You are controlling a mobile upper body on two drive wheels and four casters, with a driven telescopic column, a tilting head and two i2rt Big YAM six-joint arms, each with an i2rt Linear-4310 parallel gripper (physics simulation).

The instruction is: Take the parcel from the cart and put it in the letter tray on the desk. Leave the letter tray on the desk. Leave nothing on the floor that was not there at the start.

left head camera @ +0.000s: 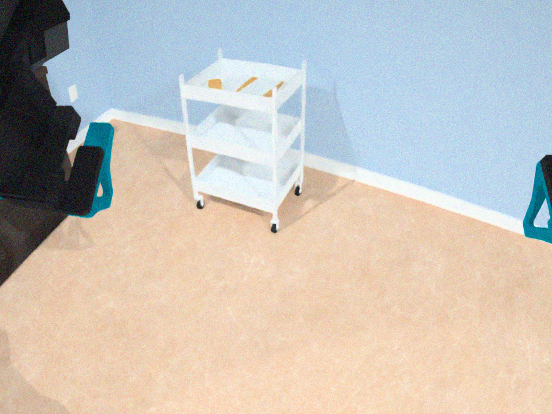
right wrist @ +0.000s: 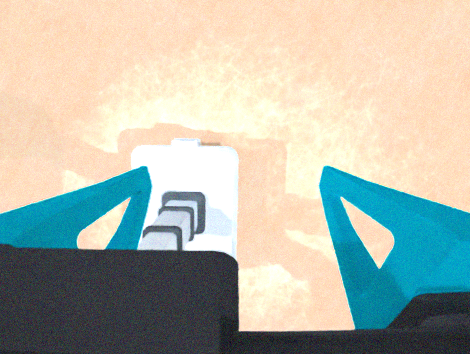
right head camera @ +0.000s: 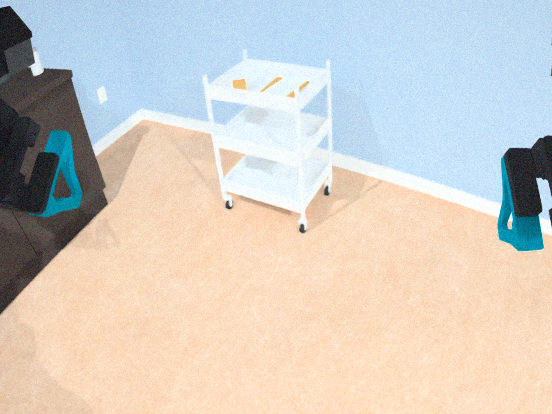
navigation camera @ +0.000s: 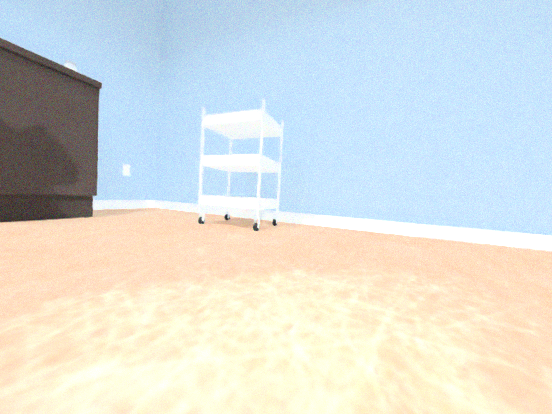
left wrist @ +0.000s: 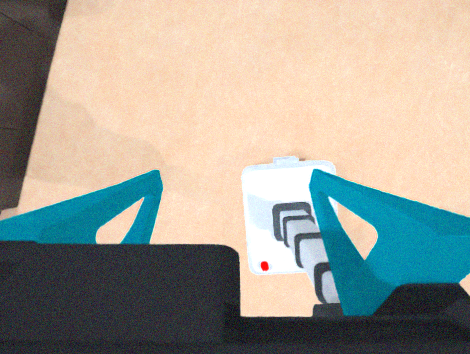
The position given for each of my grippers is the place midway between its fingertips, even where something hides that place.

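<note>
There's a white three-shelf cart (right head camera: 277, 138), and I can also see the cart (left head camera: 250, 137) and again the cart (navigation camera: 257, 123). I see a dark cabinet (navigation camera: 56, 108) as well, and the right head camera view shows the dark cabinet (right head camera: 49, 99) too. As for me, you'd see my left gripper (left head camera: 65, 194), the same left gripper (right head camera: 43, 195) and, in the left wrist view, my left gripper (left wrist: 235, 178). My right gripper (right wrist: 235, 175) is visible too.
</note>
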